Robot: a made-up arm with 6 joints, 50 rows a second.
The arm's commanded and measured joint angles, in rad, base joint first. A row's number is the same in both.
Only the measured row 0 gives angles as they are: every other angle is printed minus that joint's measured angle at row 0.
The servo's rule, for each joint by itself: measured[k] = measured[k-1] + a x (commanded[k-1-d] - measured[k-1]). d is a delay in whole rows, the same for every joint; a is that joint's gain. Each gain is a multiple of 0.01, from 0.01 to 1. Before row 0 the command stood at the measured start. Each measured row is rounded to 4 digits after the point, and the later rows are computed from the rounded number. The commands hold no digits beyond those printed.
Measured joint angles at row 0:
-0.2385 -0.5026 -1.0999 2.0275 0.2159 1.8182
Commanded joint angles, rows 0 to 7:
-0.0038 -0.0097 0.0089 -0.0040 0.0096 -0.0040
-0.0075 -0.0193 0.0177 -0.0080 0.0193 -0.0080
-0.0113 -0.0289 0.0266 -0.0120 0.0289 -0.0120
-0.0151 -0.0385 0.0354 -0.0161 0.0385 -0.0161
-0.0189 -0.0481 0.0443 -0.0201 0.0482 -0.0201
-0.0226 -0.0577 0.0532 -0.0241 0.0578 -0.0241
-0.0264 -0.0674 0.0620 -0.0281 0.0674 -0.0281
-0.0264 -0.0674 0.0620 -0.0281 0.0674 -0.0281
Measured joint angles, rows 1 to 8:
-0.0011 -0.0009 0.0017 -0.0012 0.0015 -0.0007
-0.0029 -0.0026 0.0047 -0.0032 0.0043 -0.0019
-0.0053 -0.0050 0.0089 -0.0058 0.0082 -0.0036
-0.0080 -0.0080 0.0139 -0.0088 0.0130 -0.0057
-0.0111 -0.0116 0.0197 -0.0121 0.0186 -0.0081
-0.0143 -0.0157 0.0261 -0.0156 0.0249 -0.0108
-0.0177 -0.0204 0.0329 -0.0192 0.0317 -0.0137
-0.0201 -0.0246 0.0384 -0.0218 0.0374 -0.0161
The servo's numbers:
d 0
a 0.28 0.09 0.19 0.29 0.16 0.17

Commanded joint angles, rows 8 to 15:
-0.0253 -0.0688 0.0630 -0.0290 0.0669 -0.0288
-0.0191 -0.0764 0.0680 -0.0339 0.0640 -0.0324
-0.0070 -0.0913 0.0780 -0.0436 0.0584 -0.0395
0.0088 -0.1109 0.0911 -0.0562 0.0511 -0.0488
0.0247 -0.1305 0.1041 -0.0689 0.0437 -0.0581
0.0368 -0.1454 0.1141 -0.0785 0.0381 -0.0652
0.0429 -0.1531 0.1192 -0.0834 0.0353 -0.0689
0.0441 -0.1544 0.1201 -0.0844 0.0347 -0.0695
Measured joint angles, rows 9 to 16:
-0.0216 -0.0286 0.0431 -0.0239 0.0421 -0.0183
-0.0209 -0.0329 0.0478 -0.0268 0.0456 -0.0207
-0.0170 -0.0382 0.0535 -0.0317 0.0476 -0.0239
-0.0098 -0.0447 0.0606 -0.0388 0.0482 -0.0281
-0.0001 -0.0524 0.0689 -0.0475 0.0475 -0.0332
0.0102 -0.0608 0.0775 -0.0565 0.0460 -0.0386
0.0194 -0.0691 0.0854 -0.0643 0.0443 -0.0438
0.0263 -0.0768 0.0920 -0.0701 0.0428 -0.0482

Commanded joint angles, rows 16 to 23:
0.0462 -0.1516 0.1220 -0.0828 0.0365 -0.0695
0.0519 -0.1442 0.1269 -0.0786 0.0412 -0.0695
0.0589 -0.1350 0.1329 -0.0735 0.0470 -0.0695
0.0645 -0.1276 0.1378 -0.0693 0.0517 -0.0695
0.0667 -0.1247 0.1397 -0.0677 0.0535 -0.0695
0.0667 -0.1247 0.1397 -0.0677 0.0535 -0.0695
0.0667 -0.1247 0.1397 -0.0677 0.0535 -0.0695
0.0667 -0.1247 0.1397 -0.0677 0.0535 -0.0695
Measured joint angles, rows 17 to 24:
0.0319 -0.0835 0.0977 -0.0738 0.0418 -0.0518
0.0375 -0.0890 0.1032 -0.0752 0.0417 -0.0548
0.0435 -0.0931 0.1088 -0.0747 0.0425 -0.0573
0.0494 -0.0962 0.1143 -0.0731 0.0440 -0.0594
0.0542 -0.0988 0.1191 -0.0715 0.0455 -0.0611
0.0577 -0.1011 0.1230 -0.0704 0.0468 -0.0625
0.0602 -0.1032 0.1262 -0.0696 0.0479 -0.0637
0.0620 -0.1051 0.1288 -0.0690 0.0488 -0.0647

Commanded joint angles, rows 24 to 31:
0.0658 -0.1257 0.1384 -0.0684 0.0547 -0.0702
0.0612 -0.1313 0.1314 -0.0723 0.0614 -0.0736
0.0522 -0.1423 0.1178 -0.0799 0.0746 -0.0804
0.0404 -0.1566 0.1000 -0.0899 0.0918 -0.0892
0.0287 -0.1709 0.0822 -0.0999 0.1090 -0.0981
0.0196 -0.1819 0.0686 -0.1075 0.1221 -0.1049
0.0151 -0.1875 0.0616 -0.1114 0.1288 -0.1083
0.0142 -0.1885 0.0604 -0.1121 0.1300 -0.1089
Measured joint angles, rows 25 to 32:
0.0631 -0.1070 0.1306 -0.0688 0.0497 -0.0656
0.0626 -0.1092 0.1308 -0.0698 0.0516 -0.0670
0.0597 -0.1122 0.1283 -0.0727 0.0553 -0.0693
0.0543 -0.1162 0.1229 -0.0777 0.0611 -0.0727
0.0471 -0.1211 0.1152 -0.0841 0.0688 -0.0770
0.0394 -0.1266 0.1063 -0.0909 0.0773 -0.0817
0.0326 -0.1321 0.0978 -0.0968 0.0855 -0.0862
0.0274 -0.1372 0.0907 -0.1012 0.0926 -0.0901

